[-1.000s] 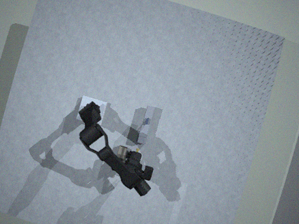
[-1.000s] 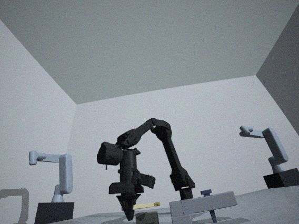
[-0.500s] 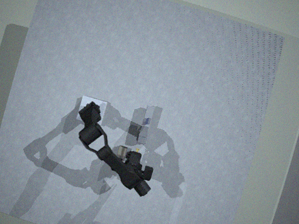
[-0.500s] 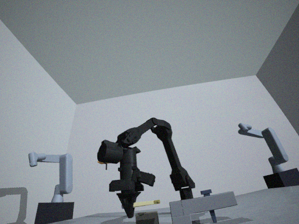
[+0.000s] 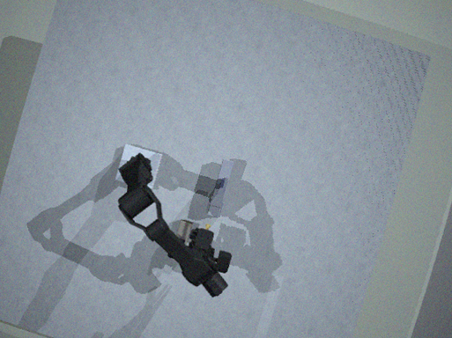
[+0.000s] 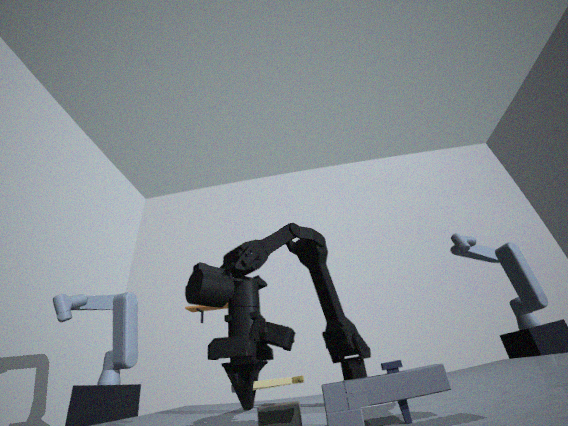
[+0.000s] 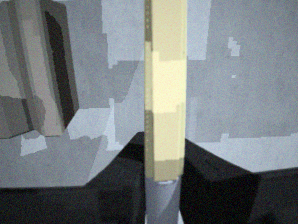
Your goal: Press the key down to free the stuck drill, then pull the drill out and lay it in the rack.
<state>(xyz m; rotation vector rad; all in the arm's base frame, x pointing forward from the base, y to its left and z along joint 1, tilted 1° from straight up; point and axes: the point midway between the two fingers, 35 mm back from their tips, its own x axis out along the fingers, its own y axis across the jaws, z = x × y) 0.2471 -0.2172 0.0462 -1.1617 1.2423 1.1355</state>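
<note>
Right now the drill is 4 cm to the left of my gripper tip and 3 cm above it. From my gripper tip the other things lie so: rack (7 cm behind, 4 cm to the left, 2 cm below); long grey block (20 cm to the left, 2 cm ahead); blue key (23 cm to the left, 2 cm ahead, 1 cm above).
</note>
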